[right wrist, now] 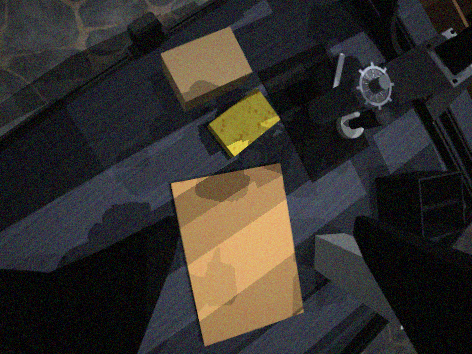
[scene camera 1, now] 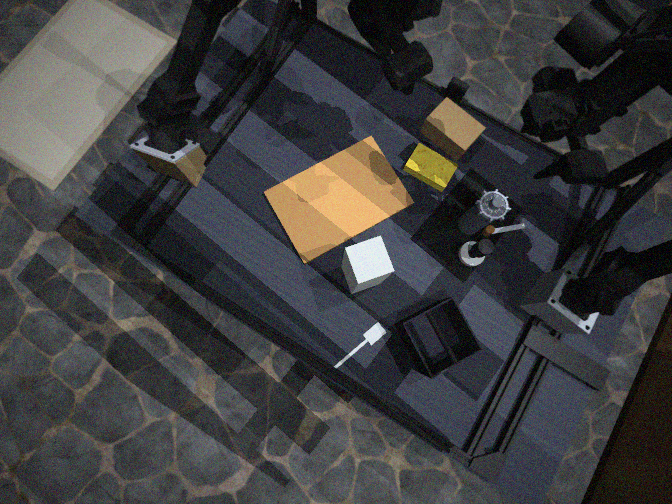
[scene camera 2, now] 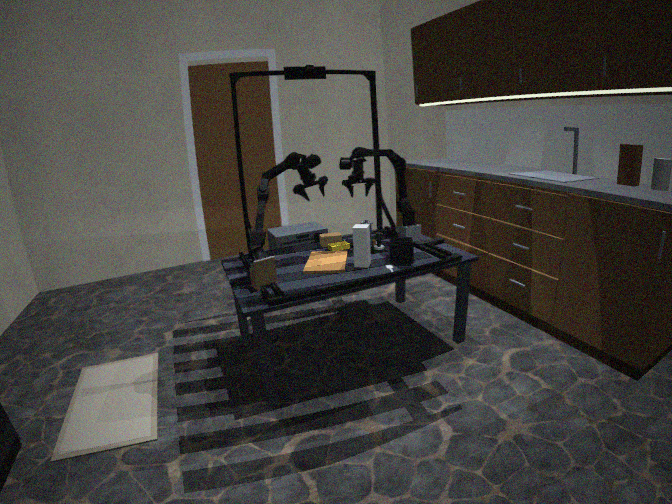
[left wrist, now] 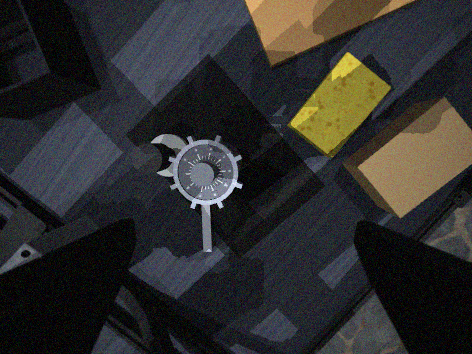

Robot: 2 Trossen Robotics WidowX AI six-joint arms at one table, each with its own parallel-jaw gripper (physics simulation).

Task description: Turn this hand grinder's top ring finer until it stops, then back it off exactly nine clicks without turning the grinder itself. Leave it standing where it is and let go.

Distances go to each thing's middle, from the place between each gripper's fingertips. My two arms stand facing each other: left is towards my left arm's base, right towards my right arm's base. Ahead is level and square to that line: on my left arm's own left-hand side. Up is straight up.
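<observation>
From my right hand: the orange board [scene camera 1: 324, 206] is 130 mm ahead, 50 mm to the right and 310 mm below; the white box [scene camera 1: 366, 264] is 290 mm ahead, 70 mm to the left and 210 mm below; the hand grinder [scene camera 1: 493, 205] is 80 mm ahead, 270 mm to the left and 230 mm below; the tan box [scene camera 1: 452, 129] is 130 mm behind, 150 mm to the left and 280 mm below.
From my left hand: the hand grinder is 40 mm ahead, 10 mm to the left and 210 mm below; the black mat [scene camera 1: 440, 236] is 40 mm ahead, 10 mm to the left and 290 mm below; the white box is 250 mm ahead, 190 mm to the right and 190 mm below; the tan box is 170 mm behind, 100 mm to the right and 260 mm below.
</observation>
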